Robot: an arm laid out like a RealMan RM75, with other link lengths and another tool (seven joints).
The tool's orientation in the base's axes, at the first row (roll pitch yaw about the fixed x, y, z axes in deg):
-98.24 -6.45 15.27
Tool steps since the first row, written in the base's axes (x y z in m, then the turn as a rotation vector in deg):
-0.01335 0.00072 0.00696 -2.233 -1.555 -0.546
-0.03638 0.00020 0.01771 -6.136 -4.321 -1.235
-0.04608 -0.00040 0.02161 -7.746 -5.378 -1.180
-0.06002 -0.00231 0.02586 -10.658 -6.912 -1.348
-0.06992 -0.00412 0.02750 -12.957 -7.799 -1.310
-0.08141 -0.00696 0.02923 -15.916 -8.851 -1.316
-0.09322 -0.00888 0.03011 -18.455 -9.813 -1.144
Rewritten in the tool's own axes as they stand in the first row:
-0.01183 -0.00886 0.00297 -2.609 0.383 -0.866
-0.03283 -0.02271 0.00659 -7.151 0.796 -2.464
-0.04185 -0.02789 0.00783 -8.965 0.623 -3.091
-0.05523 -0.03388 0.00881 -12.177 0.534 -3.824
-0.06501 -0.03673 0.00927 -14.609 0.259 -4.117
-0.07658 -0.03979 0.00912 -17.721 -0.049 -4.399
-0.08830 -0.04216 0.01005 -20.387 -0.481 -4.724

